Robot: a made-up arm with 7 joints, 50 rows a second.
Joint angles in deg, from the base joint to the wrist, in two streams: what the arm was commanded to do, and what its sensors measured. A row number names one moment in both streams.
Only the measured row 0 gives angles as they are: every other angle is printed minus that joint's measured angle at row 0.
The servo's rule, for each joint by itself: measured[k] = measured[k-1] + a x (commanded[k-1-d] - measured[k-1]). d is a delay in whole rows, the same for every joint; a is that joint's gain. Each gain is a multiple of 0.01, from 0.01 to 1. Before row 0 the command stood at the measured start. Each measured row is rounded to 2 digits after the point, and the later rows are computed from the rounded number. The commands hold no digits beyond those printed.
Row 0, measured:
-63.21, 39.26, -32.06, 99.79, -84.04, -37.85, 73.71
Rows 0 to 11, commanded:
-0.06, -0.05, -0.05, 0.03, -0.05, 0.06, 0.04
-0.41, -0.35, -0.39, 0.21, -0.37, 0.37, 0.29
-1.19, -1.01, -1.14, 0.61, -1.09, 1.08, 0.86
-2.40, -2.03, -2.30, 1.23, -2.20, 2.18, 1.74
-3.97, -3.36, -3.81, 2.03, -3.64, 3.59, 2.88
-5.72, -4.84, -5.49, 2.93, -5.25, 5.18, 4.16
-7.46, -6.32, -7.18, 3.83, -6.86, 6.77, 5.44
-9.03, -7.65, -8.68, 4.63, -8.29, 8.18, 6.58
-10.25, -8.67, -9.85, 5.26, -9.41, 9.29, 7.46
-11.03, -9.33, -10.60, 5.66, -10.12, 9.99, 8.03
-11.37, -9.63, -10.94, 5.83, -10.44, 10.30, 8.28
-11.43, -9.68, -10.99, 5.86, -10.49, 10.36, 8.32
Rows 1 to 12, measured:
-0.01, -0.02, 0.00, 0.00, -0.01, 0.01, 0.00
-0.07, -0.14, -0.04, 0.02, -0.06, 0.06, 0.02
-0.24, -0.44, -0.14, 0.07, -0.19, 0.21, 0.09
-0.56, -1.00, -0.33, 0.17, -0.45, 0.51, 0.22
-1.07, -1.83, -0.64, 0.34, -0.86, 0.97, 0.43
-1.77, -2.88, -1.08, 0.57, -1.43, 1.60, 0.73
-2.62, -4.08, -1.63, 0.86, -2.14, 2.38, 1.11
-3.58, -5.33, -2.26, 1.20, -2.94, 3.25, 1.55
-4.58, -6.50, -2.94, 1.57, -3.78, 4.16, 2.02
-5.55, -7.49, -3.63, 1.94, -4.60, 5.03, 2.50
-6.42, -8.24, -4.29, 2.29, -5.36, 5.82, 2.96
-7.17, -8.74, -4.89, 2.61, -6.03, 6.50, 3.39
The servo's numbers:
d 0
a 0.15 0.35 0.09 0.09 0.13 0.15 0.08

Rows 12 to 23, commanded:
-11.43, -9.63, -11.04, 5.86, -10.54, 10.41, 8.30
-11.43, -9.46, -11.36, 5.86, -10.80, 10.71, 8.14
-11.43, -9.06, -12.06, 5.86, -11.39, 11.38, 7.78
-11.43, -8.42, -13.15, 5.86, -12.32, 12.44, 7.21
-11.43, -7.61, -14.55, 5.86, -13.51, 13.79, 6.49
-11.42, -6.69, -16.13, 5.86, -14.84, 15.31, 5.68
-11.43, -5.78, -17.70, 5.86, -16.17, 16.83, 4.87
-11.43, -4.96, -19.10, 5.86, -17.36, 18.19, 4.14
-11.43, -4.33, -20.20, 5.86, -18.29, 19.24, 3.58
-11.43, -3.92, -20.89, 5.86, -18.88, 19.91, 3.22
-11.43, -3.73, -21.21, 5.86, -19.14, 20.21, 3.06
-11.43, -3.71, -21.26, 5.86, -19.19, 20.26, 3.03
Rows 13 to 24, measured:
-7.81, -9.05, -5.44, 2.90, -6.62, 7.09, 3.78
-8.35, -9.19, -5.97, 3.17, -7.16, 7.63, 4.13
-8.81, -9.14, -6.52, 3.41, -7.71, 8.19, 4.42
-9.20, -8.89, -7.12, 3.63, -8.31, 8.83, 4.64
-9.53, -8.44, -7.79, 3.83, -8.99, 9.57, 4.79
-9.81, -7.83, -8.54, 4.01, -9.75, 10.43, 4.86
-10.05, -7.11, -9.36, 4.18, -10.58, 11.39, 4.86
-10.26, -6.36, -10.24, 4.33, -11.46, 12.41, 4.80
-10.44, -5.65, -11.14, 4.47, -12.35, 13.43, 4.70
-10.59, -5.04, -12.02, 4.60, -13.20, 14.40, 4.58
-10.72, -4.58, -12.85, 4.71, -13.97, 15.27, 4.46
-10.83, -4.28, -13.61, 4.81, -14.65, 16.02, 4.35

